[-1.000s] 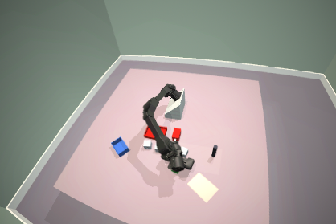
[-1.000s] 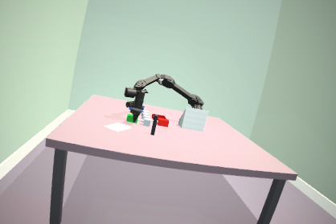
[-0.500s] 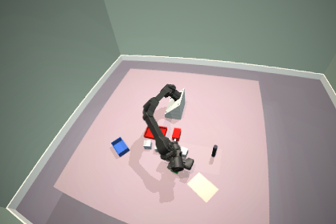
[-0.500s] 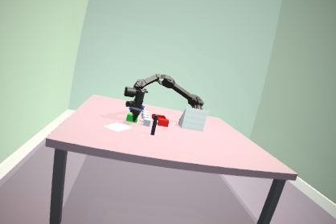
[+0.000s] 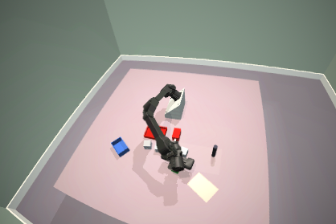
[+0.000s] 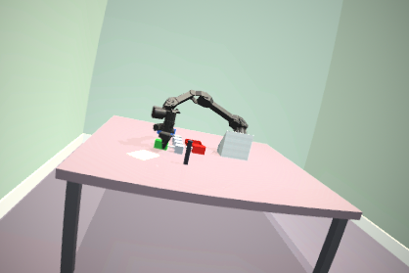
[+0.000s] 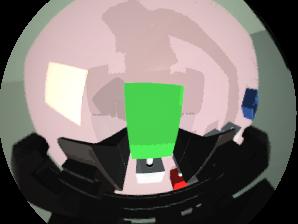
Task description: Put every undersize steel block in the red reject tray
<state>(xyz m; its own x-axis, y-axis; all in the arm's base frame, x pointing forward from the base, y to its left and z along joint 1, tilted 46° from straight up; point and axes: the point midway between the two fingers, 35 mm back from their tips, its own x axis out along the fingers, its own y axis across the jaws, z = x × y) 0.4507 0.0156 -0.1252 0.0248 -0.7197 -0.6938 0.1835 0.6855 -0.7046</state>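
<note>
Now: gripper tip 2 cm below the green GO gauge and 1 cm past it. From my gripper tip the other things lie so: blue tray: 41 cm to the right, 2 cm behind; then small red piece: 17 cm behind, 6 cm to the right, 1 cm above; then cream sheet: 17 cm to the left, 10 cm ahead, 1 cm below.
</note>
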